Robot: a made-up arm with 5 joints.
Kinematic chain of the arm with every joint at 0, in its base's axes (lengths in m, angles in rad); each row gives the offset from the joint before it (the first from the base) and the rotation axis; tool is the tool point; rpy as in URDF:
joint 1: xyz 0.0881 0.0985 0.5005 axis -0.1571 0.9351 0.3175
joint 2: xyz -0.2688 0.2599 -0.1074 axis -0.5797 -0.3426 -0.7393
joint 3: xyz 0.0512 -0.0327 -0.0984 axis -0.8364 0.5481 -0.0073
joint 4: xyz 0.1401 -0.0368 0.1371 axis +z
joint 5: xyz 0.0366 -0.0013 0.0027 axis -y
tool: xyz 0.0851 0.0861 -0.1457 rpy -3.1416 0 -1.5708
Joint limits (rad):
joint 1: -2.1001..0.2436
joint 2: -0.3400..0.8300
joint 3: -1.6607..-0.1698
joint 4: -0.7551..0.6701
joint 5: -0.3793..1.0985
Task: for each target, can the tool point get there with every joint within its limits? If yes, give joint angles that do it. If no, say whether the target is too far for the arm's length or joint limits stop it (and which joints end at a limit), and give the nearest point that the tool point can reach.
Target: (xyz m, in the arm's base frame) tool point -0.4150 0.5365 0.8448
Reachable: no: joint limits stop it (at a limit: joint 2, joint 4, joint 5) | nearest point -0.2281 0.2685 0.6892 | short by 0.362 m
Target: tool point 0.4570 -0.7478 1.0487
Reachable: no: too far | nearest point 0.2511 -0.0089 0.6220 | short by 0.878 m
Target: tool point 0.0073 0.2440 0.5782
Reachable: yes | joints -1.2474 0.6635 -0.5639 0.1315 0.8411
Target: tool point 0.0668 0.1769 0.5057
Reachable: yes | joints -0.2565 0.6900 -0.6666 -0.3474 0.0188
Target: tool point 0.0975 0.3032 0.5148
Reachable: yes | joints -1.6044 0.2614 -1.2056 0.4133 0.1457
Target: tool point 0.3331 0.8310 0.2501
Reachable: no: joint limits stop it (at a limit: joint 2, joint 3, joint 4) | nearest point 0.2124 0.5093 0.3778 | short by 0.367 m
